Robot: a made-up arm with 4 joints. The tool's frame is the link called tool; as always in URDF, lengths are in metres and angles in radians.
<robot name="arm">
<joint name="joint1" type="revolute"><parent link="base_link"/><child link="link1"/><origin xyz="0.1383 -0.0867 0.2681" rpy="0 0 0"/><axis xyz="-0.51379 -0.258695 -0.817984"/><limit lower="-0.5" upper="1.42"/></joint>
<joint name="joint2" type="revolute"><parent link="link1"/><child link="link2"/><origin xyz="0.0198 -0.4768 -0.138" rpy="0 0 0"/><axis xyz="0 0 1"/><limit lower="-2.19" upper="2.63"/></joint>
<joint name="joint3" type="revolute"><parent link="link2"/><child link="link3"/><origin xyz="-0.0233 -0.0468 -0.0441" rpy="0 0 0"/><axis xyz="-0.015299 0.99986 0.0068"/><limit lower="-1.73" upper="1.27"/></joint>
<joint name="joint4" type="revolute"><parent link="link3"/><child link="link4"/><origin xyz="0.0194 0.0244 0.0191" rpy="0 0 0"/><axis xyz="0 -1 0"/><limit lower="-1.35" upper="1.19"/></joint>
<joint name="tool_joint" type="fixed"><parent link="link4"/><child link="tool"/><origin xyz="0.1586 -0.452 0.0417" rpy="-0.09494 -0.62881 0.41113"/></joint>
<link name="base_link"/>
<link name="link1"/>
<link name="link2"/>
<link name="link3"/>
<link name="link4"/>
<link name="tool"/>
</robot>
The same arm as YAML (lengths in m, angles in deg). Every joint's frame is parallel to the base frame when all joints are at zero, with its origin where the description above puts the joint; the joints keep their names.
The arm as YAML. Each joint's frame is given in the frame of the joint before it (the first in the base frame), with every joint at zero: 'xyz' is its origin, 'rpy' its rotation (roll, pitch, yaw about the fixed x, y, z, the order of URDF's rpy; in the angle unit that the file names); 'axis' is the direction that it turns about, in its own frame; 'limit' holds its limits. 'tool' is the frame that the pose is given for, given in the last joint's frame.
units:
  length: m
  angle: deg
joints:
  - name: joint1
    type: revolute
    origin:
      xyz: [0.1383, -0.0867, 0.2681]
      rpy: [0.0, 0.0, 0.0]
    axis: [-0.51379, -0.258695, -0.817984]
    limit:
      lower: -28.65
      upper: 81.36
  - name: joint2
    type: revolute
    origin:
      xyz: [0.0198, -0.4768, -0.138]
      rpy: [0.0, 0.0, 0.0]
    axis: [0.0, 0.0, 1.0]
    limit:
      lower: -125.48
      upper: 150.69
  - name: joint3
    type: revolute
    origin:
      xyz: [-0.0233, -0.0468, -0.0441]
      rpy: [0.0, 0.0, 0.0]
    axis: [-0.015299, 0.99986, 0.0068]
    limit:
      lower: -99.12
      upper: 72.77
  - name: joint4
    type: revolute
    origin:
      xyz: [0.0194, 0.0244, 0.0191]
      rpy: [0.0, 0.0, 0.0]
    axis: [0.0, -1.0, 0.0]
    limit:
      lower: -77.35
      upper: 68.18
tool:
  origin:
    xyz: [0.1586, -0.452, 0.0417]
    rpy: [-5.44, -36.03, 23.56]

